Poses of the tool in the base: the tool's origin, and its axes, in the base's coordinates. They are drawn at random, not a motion.
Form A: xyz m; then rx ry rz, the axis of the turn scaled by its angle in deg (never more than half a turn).
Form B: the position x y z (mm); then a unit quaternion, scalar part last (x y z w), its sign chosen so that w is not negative. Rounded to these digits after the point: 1 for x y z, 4 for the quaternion.
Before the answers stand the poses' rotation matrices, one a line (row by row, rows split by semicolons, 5 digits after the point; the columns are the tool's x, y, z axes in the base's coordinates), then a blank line. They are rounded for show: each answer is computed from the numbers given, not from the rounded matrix.
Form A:
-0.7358, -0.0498, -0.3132, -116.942, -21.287, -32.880
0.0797, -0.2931, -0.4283, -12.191, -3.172, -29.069
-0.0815, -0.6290, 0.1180, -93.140, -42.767, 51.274
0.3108, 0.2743, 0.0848, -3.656, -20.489, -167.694
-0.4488, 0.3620, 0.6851, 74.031, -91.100, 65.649
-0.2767, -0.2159, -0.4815, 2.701, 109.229, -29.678
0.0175, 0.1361, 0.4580, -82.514, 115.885, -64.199
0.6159, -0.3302, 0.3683, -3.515, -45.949, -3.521
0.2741, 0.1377, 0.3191, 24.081, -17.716, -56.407
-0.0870, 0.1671, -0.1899, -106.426, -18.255, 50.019
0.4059, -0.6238, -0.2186, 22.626, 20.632, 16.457
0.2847, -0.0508, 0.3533, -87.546, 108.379, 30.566
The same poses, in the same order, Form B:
0.84371 0.47635 0.24748; 0.03083 -0.50326 0.86358; 0.53592 -0.72098 -0.43929
0.87305 0.48763 0.00003; -0.47615 0.85248 0.21579; 0.10520 -0.18841 0.97644
0.51924 0.02275 -0.85432; 0.83637 -0.21904 0.50250; -0.17569 -0.97545 -0.13276
-0.98063 0.19488 0.01937; -0.18449 -0.95243 0.24257; 0.06572 0.23430 0.96994
-0.18556 -0.98228 -0.02616; -0.28597 0.07946 -0.95494; 0.94010 -0.16972 -0.29565
-0.39349 0.27298 0.87787; -0.20880 0.90341 -0.37451; -0.89530 -0.33066 -0.29848
-0.37908 -0.58455 0.71736; -0.91817 0.14115 -0.37018; 0.11513 -0.79899 -0.59022
0.69370 0.07830 -0.71599; -0.03171 0.99643 0.07824; 0.71956 -0.03157 0.69371
0.52044 0.73454 -0.43543; -0.85159 0.48394 -0.20148; 0.06273 0.47566 0.87739
0.70273 -0.16391 -0.69231; 0.57131 -0.44991 0.68643; -0.42399 -0.87790 -0.22253
0.89713 -0.20098 0.39340; 0.33887 0.88439 -0.32096; -0.28341 0.42126 0.86152
-0.11864 -0.96709 0.22508; -0.70698 0.24144 0.66475; -0.69721 -0.08026 -0.71236

-735.8, -49.8, -313.2, -0.8346, -0.1519, -0.2347, 0.4746
79.7, -293.1, -428.3, -0.1050, -0.0273, -0.2505, 0.9620
-81.5, -629.0, 118.0, -0.6839, -0.3140, 0.3765, 0.5402
310.8, 274.3, 84.8, -0.0215, -0.1207, -0.9878, 0.0960
-448.8, 362.0, 685.1, 0.5076, -0.6246, 0.4501, 0.3867
-276.7, -215.9, -481.5, 0.0199, 0.8055, -0.2189, 0.5503
17.5, 136.1, 458.0, -0.5172, 0.7264, -0.4024, 0.2073
615.9, -330.2, 368.3, -0.0298, -0.3902, -0.0299, 0.9198
274.1, 137.7, 319.1, 0.1994, -0.1467, -0.4672, 0.8488
-87.0, 167.1, -189.9, -0.7706, -0.1322, 0.3622, 0.5075
405.9, -623.8, -218.6, 0.1944, 0.1773, 0.1414, 0.9543
284.7, -50.8, 353.3, -0.5814, 0.7198, 0.2030, 0.3203

